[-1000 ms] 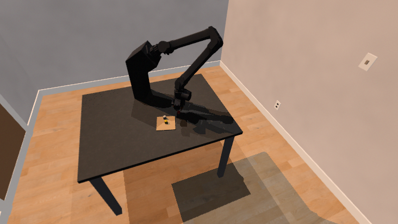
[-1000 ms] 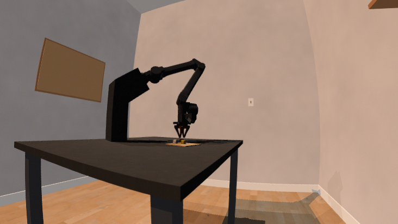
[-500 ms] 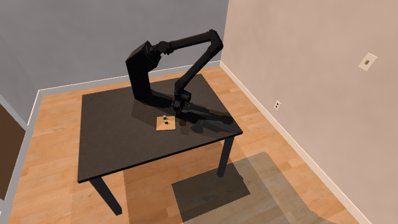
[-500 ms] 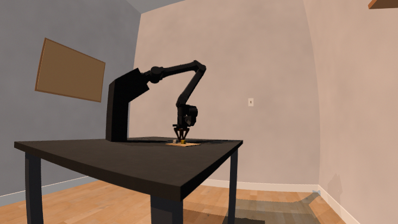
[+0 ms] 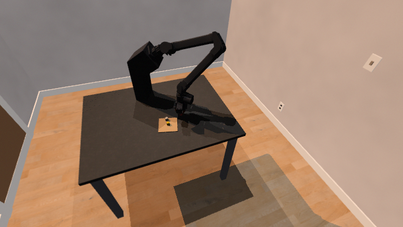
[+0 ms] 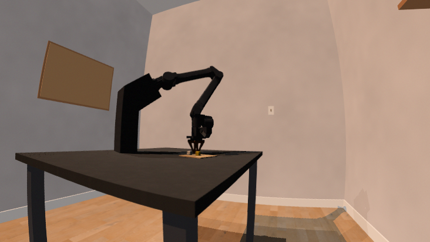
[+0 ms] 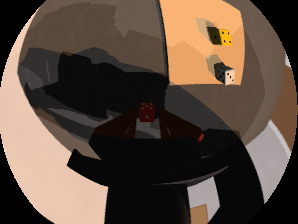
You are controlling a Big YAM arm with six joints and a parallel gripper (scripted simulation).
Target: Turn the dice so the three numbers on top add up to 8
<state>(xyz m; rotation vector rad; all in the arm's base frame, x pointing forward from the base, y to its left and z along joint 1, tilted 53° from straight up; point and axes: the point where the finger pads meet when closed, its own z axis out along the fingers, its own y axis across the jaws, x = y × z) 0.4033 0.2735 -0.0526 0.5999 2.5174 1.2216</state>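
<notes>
The red die lies right at my hand. From my hand the other things lie so: yellow die 9 cm ahead, 11 cm to the right; tan mat 9 cm ahead, 11 cm to the right, 1 cm below; white die 4 cm ahead, 12 cm to the right.
</notes>
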